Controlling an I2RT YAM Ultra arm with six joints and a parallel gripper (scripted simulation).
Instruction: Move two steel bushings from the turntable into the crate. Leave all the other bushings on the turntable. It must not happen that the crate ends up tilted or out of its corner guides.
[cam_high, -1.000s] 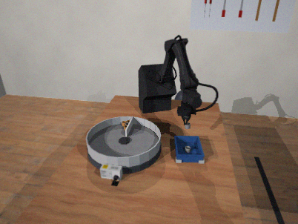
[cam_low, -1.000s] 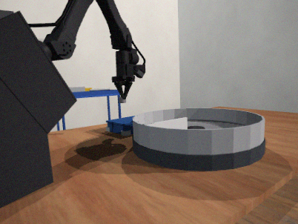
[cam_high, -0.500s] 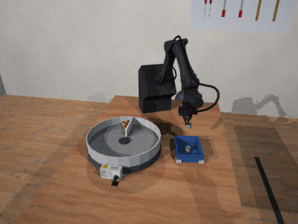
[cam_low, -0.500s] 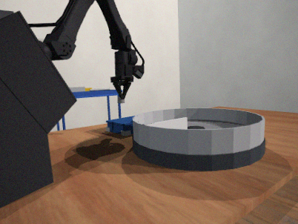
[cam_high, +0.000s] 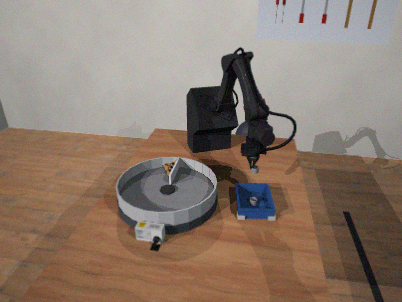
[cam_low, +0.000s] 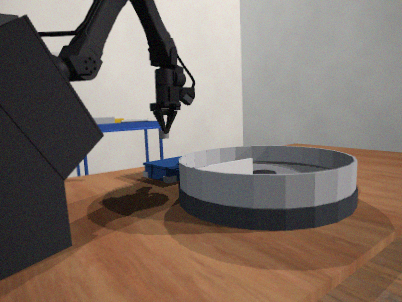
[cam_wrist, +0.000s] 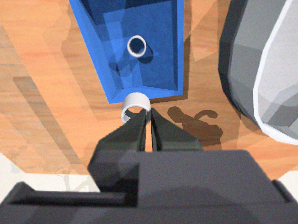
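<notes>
Right now the blue crate is 14 cm below my hand, 4 cm to the left of it and 4 cm ahead of it. Round my hand: grey turntable 29 cm to the right, 20 cm ahead, 11 cm below.
</notes>
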